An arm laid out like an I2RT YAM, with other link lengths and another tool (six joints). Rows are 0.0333 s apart.
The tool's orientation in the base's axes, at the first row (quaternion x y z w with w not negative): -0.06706, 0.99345, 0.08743, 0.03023
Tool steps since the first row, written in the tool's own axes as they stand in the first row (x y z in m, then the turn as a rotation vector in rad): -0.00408, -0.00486, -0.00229, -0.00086, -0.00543, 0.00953; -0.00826, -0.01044, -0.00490, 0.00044, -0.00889, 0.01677; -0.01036, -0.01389, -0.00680, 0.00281, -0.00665, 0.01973; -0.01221, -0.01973, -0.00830, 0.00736, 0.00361, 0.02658; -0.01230, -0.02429, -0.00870, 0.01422, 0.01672, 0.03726; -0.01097, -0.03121, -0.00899, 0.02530, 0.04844, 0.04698; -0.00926, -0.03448, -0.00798, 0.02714, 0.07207, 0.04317; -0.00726, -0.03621, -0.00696, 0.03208, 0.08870, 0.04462; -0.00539, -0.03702, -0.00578, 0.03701, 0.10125, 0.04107; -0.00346, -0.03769, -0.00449, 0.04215, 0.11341, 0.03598; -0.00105, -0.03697, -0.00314, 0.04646, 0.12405, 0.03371
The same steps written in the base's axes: 0.00460, -0.00463, 0.00172, 0.00206, -0.00349, -0.01023; 0.00938, -0.01000, 0.00364, 0.00161, -0.00575, -0.01802; 0.01184, -0.01344, 0.00507, -0.00090, -0.00334, -0.02072; 0.01441, -0.01916, 0.00569, -0.00650, 0.00731, -0.02604; 0.01511, -0.02367, 0.00531, -0.01458, 0.02112, -0.03481; 0.01474, -0.03065, 0.00433, -0.02947, 0.05238, -0.03977; 0.01355, -0.03388, 0.00266, -0.03474, 0.07452, -0.03215; 0.01186, -0.03564, 0.00122, -0.04186, 0.09037, -0.03111; 0.01018, -0.03646, -0.00021, -0.04865, 0.10136, -0.02585; 0.00843, -0.03713, -0.00173, -0.05567, 0.11166, -0.01915; 0.00601, -0.03650, -0.00311, -0.06151, 0.12109, -0.01542
